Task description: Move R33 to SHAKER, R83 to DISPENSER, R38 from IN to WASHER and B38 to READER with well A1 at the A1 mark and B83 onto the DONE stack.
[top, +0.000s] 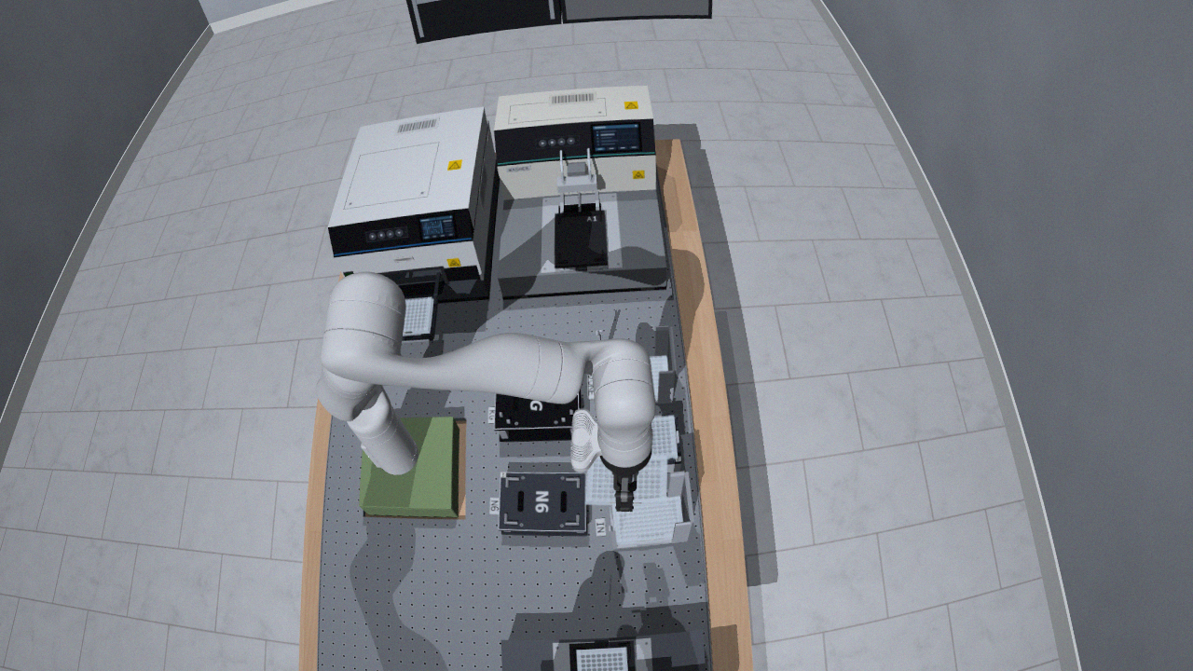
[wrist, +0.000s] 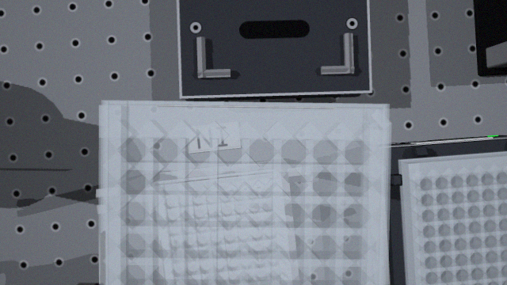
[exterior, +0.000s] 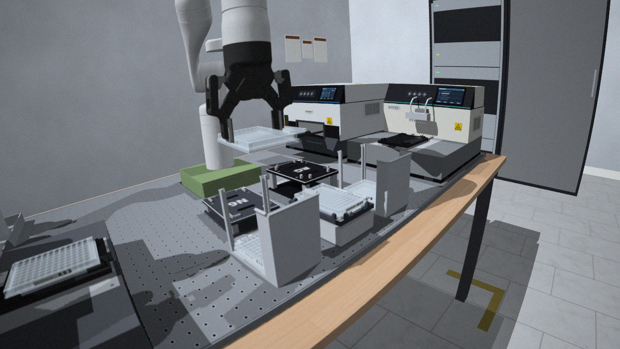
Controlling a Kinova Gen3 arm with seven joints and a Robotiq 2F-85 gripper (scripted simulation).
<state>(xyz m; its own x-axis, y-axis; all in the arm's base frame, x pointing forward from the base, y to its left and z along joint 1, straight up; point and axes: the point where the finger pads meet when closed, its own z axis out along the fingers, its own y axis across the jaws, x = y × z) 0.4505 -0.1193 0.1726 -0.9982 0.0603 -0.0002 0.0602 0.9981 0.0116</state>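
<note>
The washer nest is 60 cm to the left of my hand, 13 cm below it and 8 cm behind it. Round my hand: RG nest: 23 cm to the left, 17 cm behind, 16 cm below; then plate R38: 1 cm below; then plate R33: 15 cm below, 14 cm to the left, 3 cm ahead.
</note>
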